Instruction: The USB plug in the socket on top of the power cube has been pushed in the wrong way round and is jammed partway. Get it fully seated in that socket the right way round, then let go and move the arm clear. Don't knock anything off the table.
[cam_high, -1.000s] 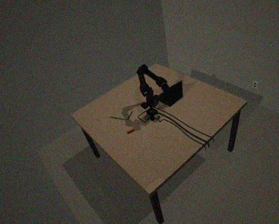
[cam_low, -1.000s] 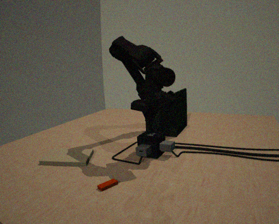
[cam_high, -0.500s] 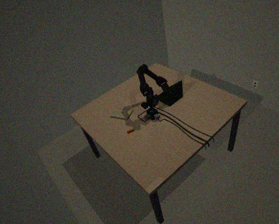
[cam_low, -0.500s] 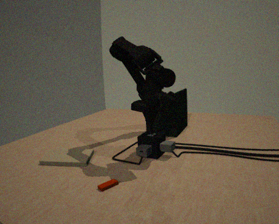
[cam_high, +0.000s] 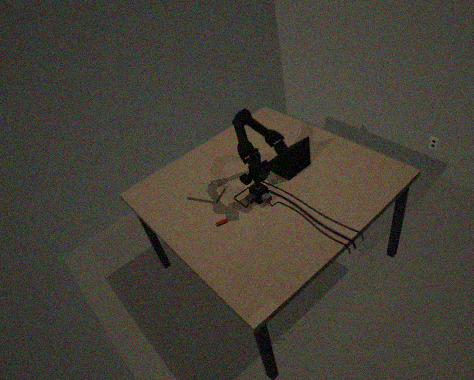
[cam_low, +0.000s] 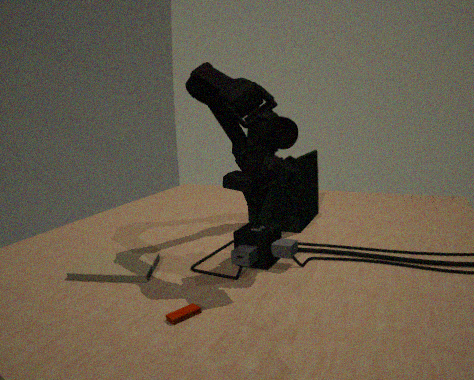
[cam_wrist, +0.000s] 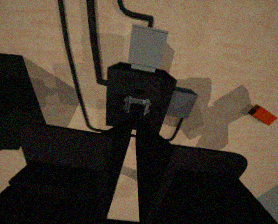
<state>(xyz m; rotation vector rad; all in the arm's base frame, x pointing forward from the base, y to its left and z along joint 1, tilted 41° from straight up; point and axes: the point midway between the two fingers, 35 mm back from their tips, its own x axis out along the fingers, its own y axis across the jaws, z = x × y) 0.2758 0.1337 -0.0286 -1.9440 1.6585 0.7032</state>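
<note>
Now: the USB plug 2 cm below my gripper tip. The rest, counted from my gripper tip: orange block (27 cm ahead, 2 cm to the left, 10 cm below).
</note>
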